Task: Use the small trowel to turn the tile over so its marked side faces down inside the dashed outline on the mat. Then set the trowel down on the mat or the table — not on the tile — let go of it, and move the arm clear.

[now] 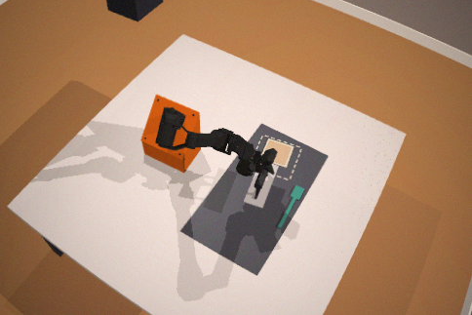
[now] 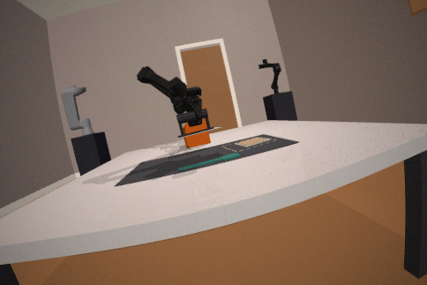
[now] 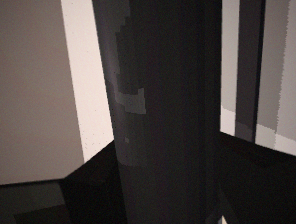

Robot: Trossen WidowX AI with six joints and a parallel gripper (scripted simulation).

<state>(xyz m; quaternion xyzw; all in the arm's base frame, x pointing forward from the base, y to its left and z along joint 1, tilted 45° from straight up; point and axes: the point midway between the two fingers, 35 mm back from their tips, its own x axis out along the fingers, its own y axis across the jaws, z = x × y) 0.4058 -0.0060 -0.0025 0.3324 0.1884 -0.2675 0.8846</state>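
The grey mat lies 30 mm behind my gripper tip and 160 mm below it. From my gripper tip the other things lie so: cream tile 60 mm behind, 200 mm to the left, 140 mm below; then teal trowel 110 mm ahead, 20 mm to the left, 140 mm below.
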